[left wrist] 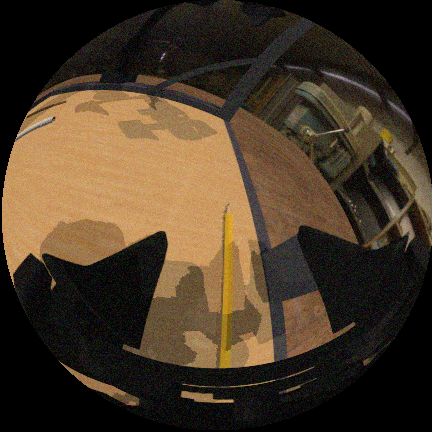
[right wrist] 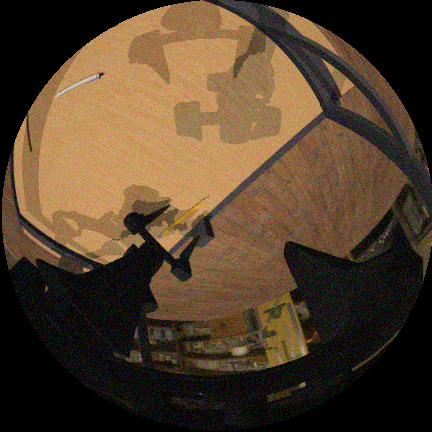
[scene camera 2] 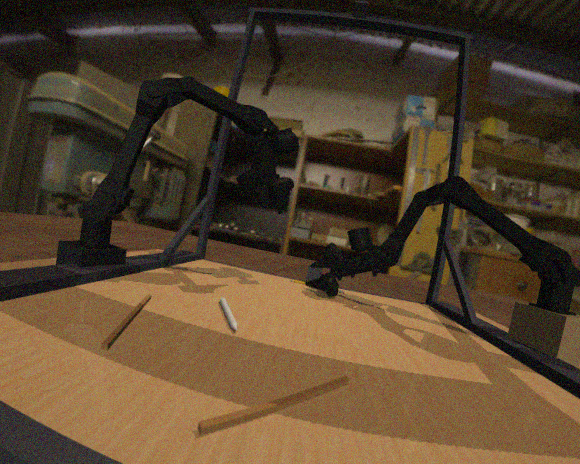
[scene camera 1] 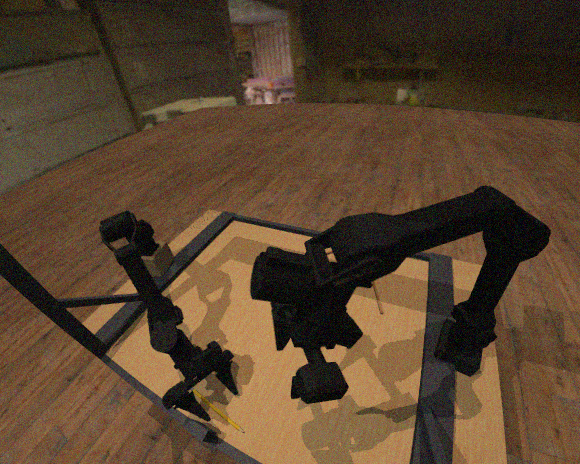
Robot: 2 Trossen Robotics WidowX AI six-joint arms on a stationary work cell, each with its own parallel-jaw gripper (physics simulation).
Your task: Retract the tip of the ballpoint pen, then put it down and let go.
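Places are measured from the left arm's base along level axes (x back, y right, z up), in metres.
Where they show: left gripper, fingertip midpoint: point(left wrist: 234, 235) point(right wrist: 184, 219) point(scene camera 2: 308, 274) point(scene camera 1: 224, 406); right gripper, fingertip midpoint: point(right wrist: 221, 251) point(scene camera 2: 272, 210) point(scene camera 1: 285, 372); left arm's base, origin of the base link: point(scene camera 2: 551, 309) point(scene camera 1: 148, 250); right arm's base, origin of the base link: point(left wrist: 120, 72) point(scene camera 2: 93, 245) point(scene camera 1: 462, 341).
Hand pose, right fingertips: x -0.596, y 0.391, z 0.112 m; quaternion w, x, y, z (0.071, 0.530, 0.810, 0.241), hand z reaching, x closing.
Things, the pixels of their centre, and the offset from my right fingertips.
- yellow ballpoint pen, body centre: point(left wrist: 227, 293) point(right wrist: 180, 219) point(scene camera 1: 214, 408) dy +0.037, dx +0.189, dz -0.212 m
- white pen-like stick, body centre: point(scene camera 2: 228, 312) point(right wrist: 74, 85) dy -0.286, dx -0.070, dz -0.210 m
- dark block, body centre: point(left wrist: 295, 268) point(right wrist: 201, 233) point(scene camera 1: 200, 431) point(scene camera 2: 314, 274) dy +0.092, dx +0.193, dz -0.184 m
The yellow ballpoint pen point(scene camera 1: 220, 412) point(left wrist: 228, 280) point(right wrist: 187, 217) lies on the light wooden board near its lower edge in scene camera 1. A narrow grey point shows at its far end in the left wrist view; whether the tip is out or in is too small to tell. My left gripper point(scene camera 1: 223, 406) point(left wrist: 234, 235) is open and empty, low over the pen, with its fingers apart on either side of it. The pen's rear end is hidden by the gripper in the left wrist view. My right gripper point(scene camera 2: 272, 197) point(right wrist: 221, 251) is open and empty, high above the board.
A white pen-like stick point(scene camera 2: 228, 315) point(left wrist: 37, 126) point(right wrist: 80, 84) and two brown sticks point(scene camera 2: 126, 321) point(scene camera 2: 272, 406) lie on the board. A dark frame bar point(left wrist: 250, 185) edges the board beside the pen, with a dark block point(left wrist: 292, 270) point(right wrist: 204, 231) at it. Frame posts point(scene camera 2: 455, 125) stand upright behind.
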